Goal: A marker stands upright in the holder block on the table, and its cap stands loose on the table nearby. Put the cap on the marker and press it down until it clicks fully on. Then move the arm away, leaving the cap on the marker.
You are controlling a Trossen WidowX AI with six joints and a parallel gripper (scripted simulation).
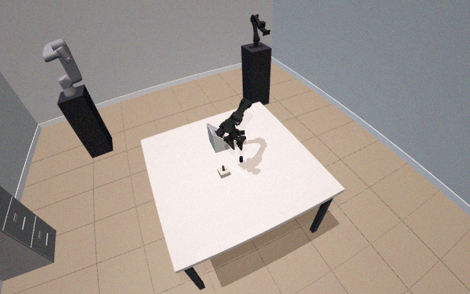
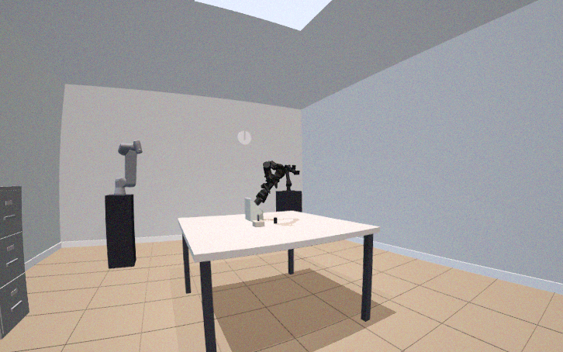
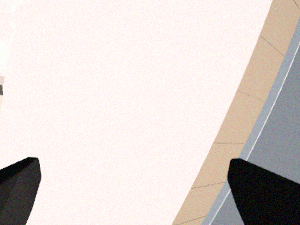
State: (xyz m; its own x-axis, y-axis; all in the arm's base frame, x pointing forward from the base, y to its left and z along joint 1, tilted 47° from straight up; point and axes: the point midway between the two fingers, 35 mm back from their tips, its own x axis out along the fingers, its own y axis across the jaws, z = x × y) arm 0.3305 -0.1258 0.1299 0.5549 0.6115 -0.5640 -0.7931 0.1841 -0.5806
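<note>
Now: the dark cap 12 cm behind my gripper tip, 8 cm to the left of it and 25 cm below it. Round my gripper tip: holder block (7 cm behind, 10 cm to the right, 26 cm below).
</note>
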